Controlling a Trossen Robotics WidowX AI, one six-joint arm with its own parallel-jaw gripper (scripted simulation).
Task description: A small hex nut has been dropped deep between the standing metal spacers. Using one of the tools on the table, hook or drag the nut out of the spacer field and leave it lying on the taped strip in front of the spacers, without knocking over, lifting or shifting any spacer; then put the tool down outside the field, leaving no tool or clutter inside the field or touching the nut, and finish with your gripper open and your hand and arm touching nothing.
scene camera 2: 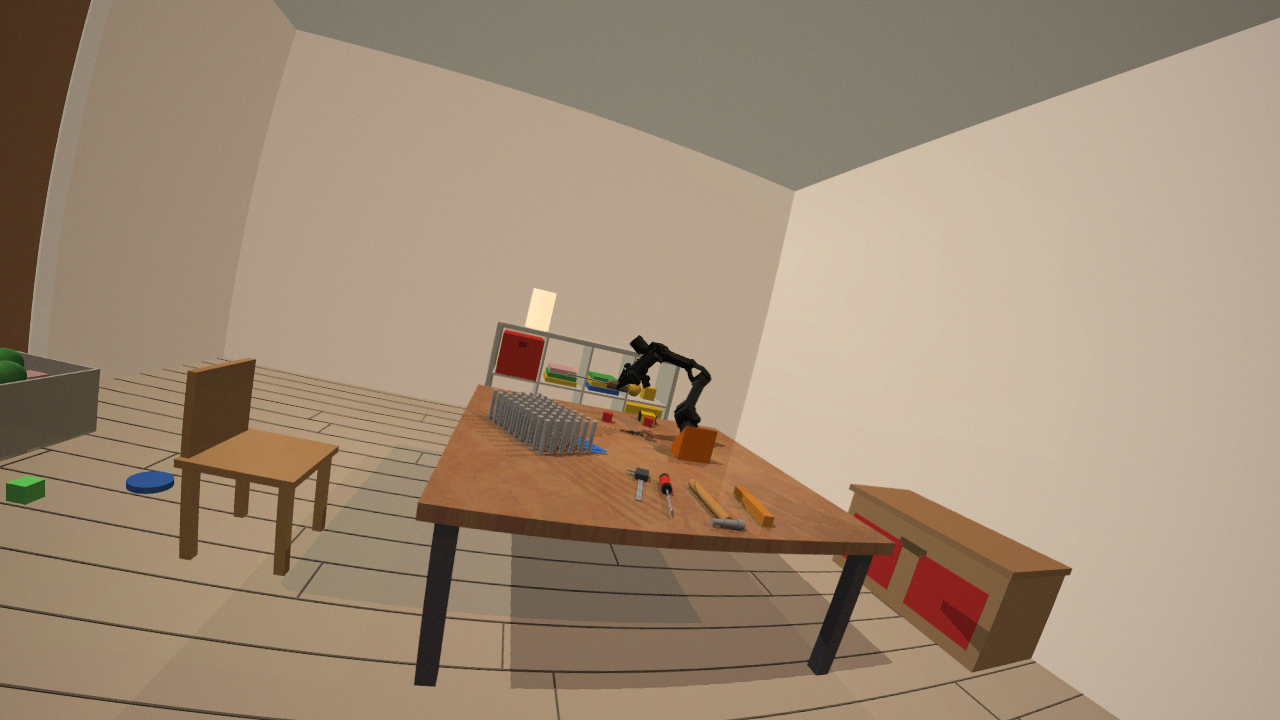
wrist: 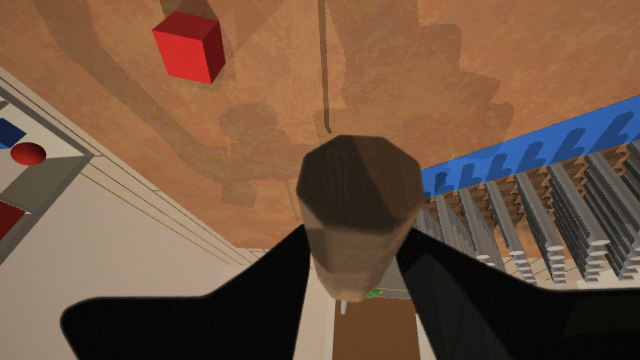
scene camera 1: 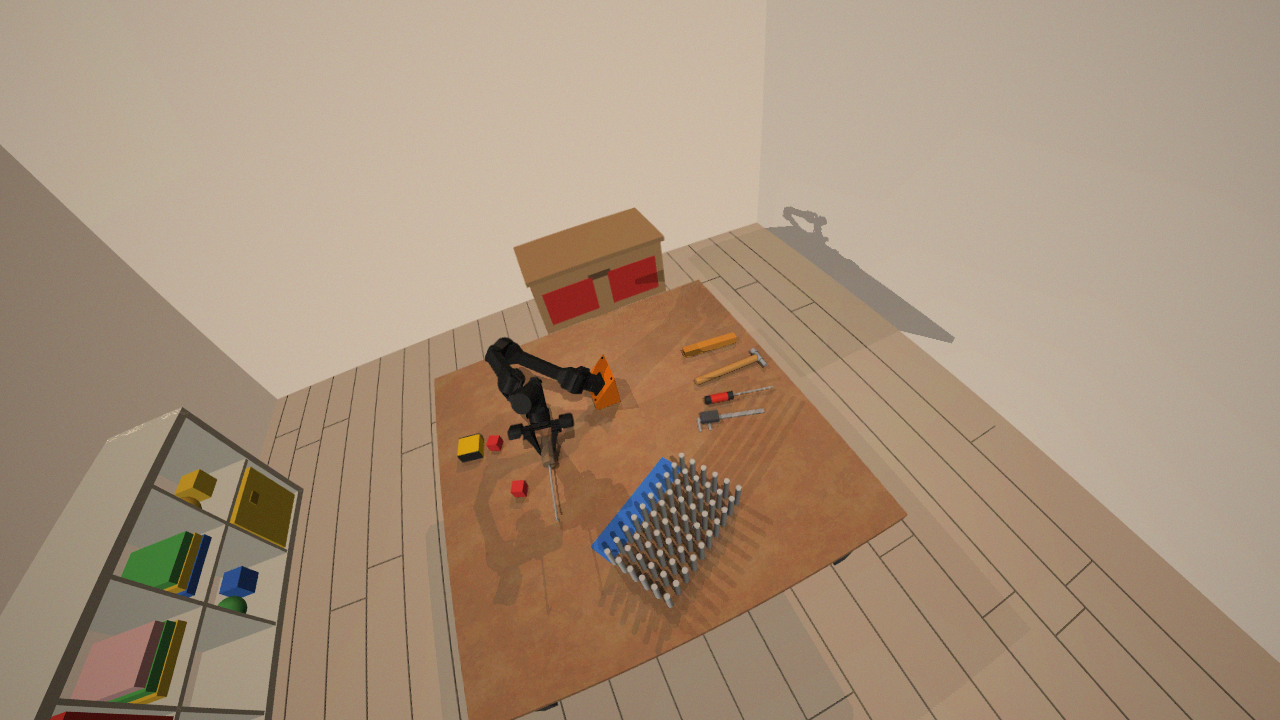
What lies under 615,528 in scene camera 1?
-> A blue taped strip.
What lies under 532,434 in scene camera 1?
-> My gripper.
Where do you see a red cube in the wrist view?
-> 191,47
